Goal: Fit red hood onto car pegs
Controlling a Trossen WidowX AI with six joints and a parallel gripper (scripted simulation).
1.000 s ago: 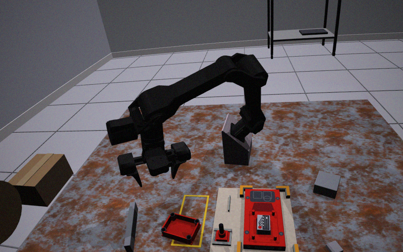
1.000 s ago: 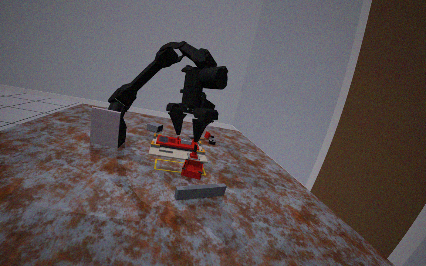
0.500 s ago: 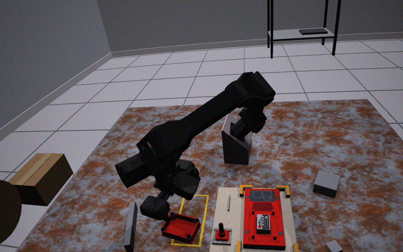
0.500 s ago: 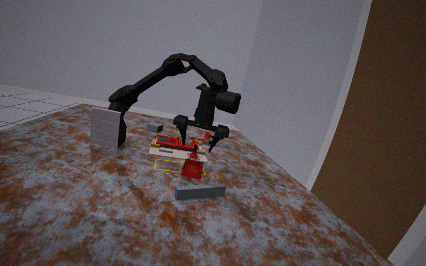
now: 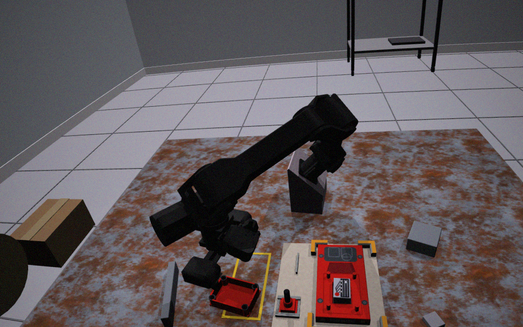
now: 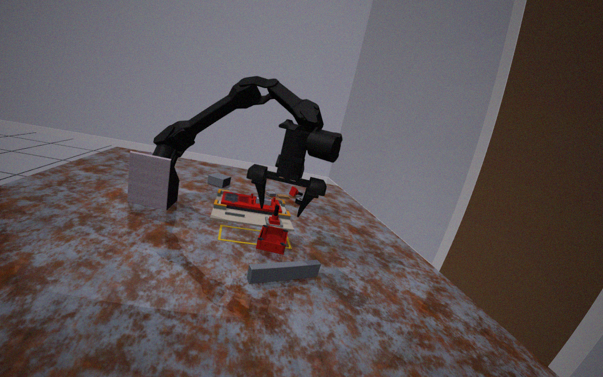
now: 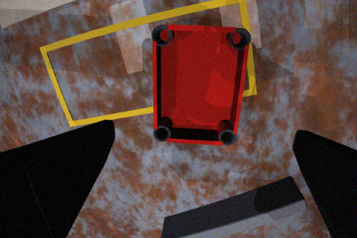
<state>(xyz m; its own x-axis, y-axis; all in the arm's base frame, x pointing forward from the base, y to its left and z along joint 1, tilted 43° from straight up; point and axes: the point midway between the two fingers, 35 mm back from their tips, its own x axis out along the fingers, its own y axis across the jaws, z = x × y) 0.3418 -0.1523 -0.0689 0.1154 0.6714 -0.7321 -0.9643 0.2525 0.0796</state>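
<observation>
Right now my gripper tip is 80 mm above the red hood. From my gripper tip the other things lie so: engine block: 10 mm behind, 240 mm to the left, 70 mm below; jig: 40 mm behind, 220 mm to the left, 80 mm below.
</observation>
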